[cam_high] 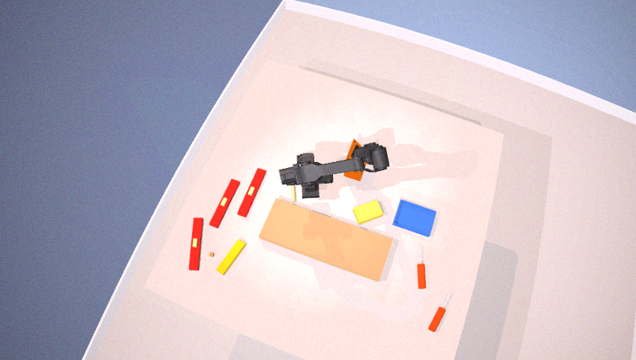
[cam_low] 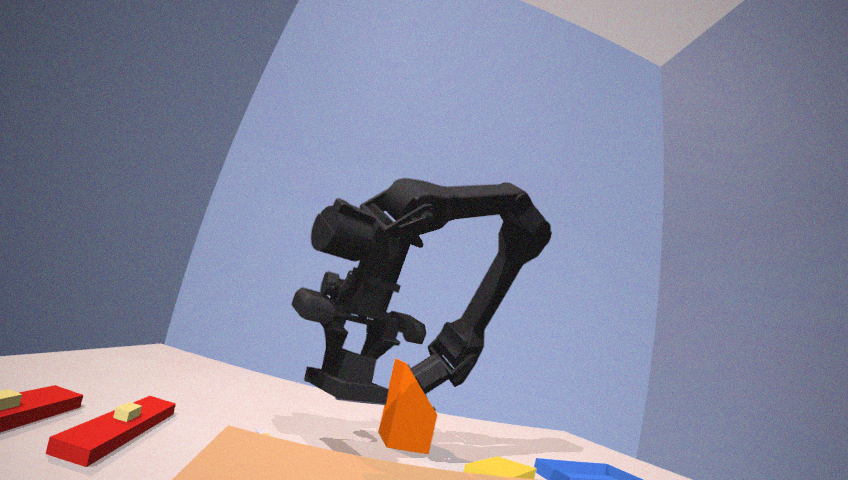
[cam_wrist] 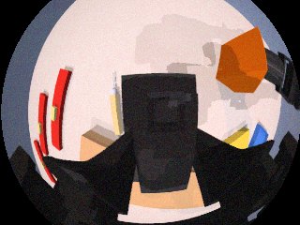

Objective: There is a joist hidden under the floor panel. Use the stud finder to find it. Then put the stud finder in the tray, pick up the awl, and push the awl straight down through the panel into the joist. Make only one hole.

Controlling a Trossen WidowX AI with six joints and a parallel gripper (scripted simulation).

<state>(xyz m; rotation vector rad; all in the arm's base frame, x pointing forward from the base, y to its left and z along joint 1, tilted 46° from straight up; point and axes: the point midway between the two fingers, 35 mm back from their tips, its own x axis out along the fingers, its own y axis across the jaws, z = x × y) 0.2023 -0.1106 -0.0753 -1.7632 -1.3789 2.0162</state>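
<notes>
My gripper tip is 12 cm above the awl, 8 cm to the left of it and 1 cm short of it. Round my gripper tip: yellow block 26 cm to the left, 11 cm below, 1 cm behind; then yellow bar 41 cm ahead, 18 cm to the right, 11 cm below; then stud finder 2 cm above.
</notes>
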